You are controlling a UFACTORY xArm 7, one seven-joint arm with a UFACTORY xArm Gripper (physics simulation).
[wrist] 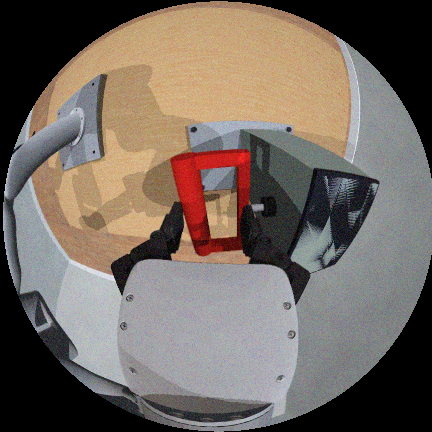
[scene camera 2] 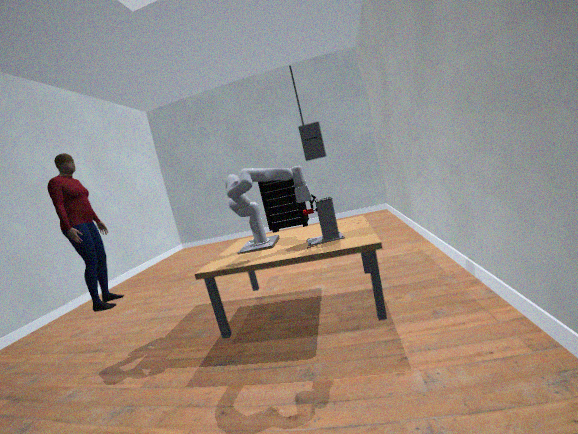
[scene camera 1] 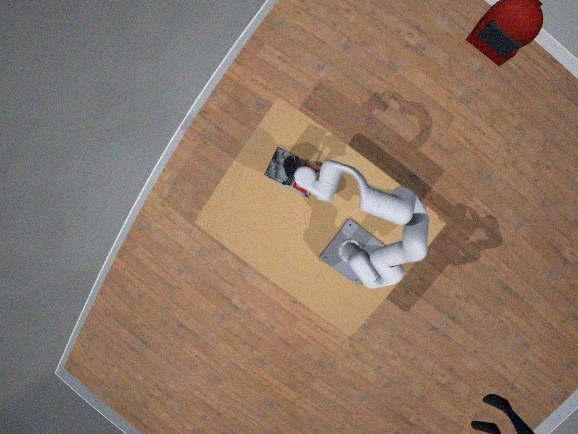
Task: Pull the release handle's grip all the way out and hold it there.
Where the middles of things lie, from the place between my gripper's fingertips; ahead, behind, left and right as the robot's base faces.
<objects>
The grey base plate [wrist: 216,135] lies 210 mm below my hand and 80 mm ahead of it.
</objects>
